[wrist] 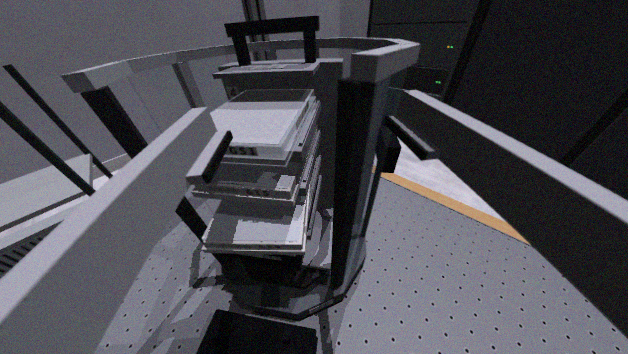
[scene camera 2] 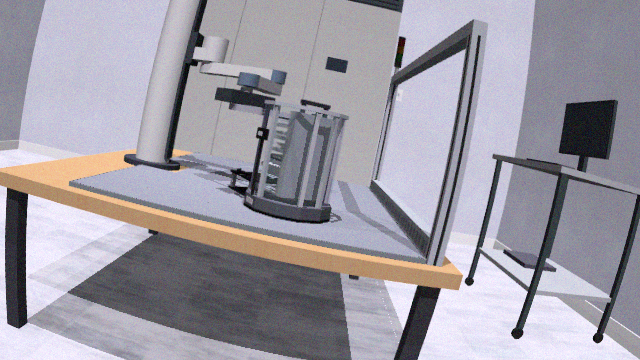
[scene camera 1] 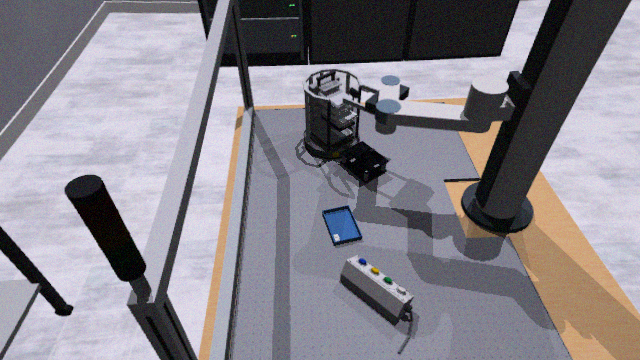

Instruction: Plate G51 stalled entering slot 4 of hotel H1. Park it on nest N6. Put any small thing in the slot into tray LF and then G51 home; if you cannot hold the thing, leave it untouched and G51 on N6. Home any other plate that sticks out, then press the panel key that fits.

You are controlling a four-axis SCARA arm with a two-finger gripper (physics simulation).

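Where they show: gripper, fingertip midpoint: [wrist: 309, 113] [scene camera 1: 352, 92]; arm's base, origin of the base link: [scene camera 2: 151, 164] [scene camera 1: 495, 207].
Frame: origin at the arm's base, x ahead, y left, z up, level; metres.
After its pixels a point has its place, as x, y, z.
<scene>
Hotel H1 [scene camera 1: 315, 120] {0.673, -0.336, 0.199} [scene camera 2: 287, 207] {0.605, -0.549, 0.047} [wrist: 352, 175] {0.482, -0.403, 0.251} is a round frame with stacked plates. Plate G51 [wrist: 260, 122] {0.556, -0.391, 0.270} sticks out of its upper part towards the wrist camera. Below it, a plate with a blurred label [wrist: 240, 180] {0.554, -0.361, 0.234} and a lower plate [wrist: 270, 232] {0.523, -0.358, 0.199} also show their front ends. My gripper [scene camera 1: 354, 93] {0.519, -0.405, 0.280} [wrist: 309, 113] {0.519, -0.405, 0.280} is open and empty, its left fingertip close to G51's front left corner, its right one beyond the hotel's dark front post. The black nest [scene camera 1: 365, 160] {0.474, -0.220, 0.073} [wrist: 260, 335] {0.512, -0.303, 0.073} stands before the hotel; its label is unreadable. No small thing can be made out in the slot.
A blue tray [scene camera 1: 342, 225] {0.595, 0.071, 0.015} lies in front of the nest. The key panel [scene camera 1: 372, 295] {0.533, 0.386, 0.057} carries blue, yellow, green and white keys. The arm's column [scene camera 1: 515, 125] {0.084, 0.050, 0.429} [scene camera 2: 165, 85] {0.024, -0.071, 0.323} stands on the table. A framed screen [scene camera 1: 195, 150] {0.964, 0.328, 0.612} [scene camera 2: 455, 150] {0.968, -0.700, 0.282} runs along one side.
</scene>
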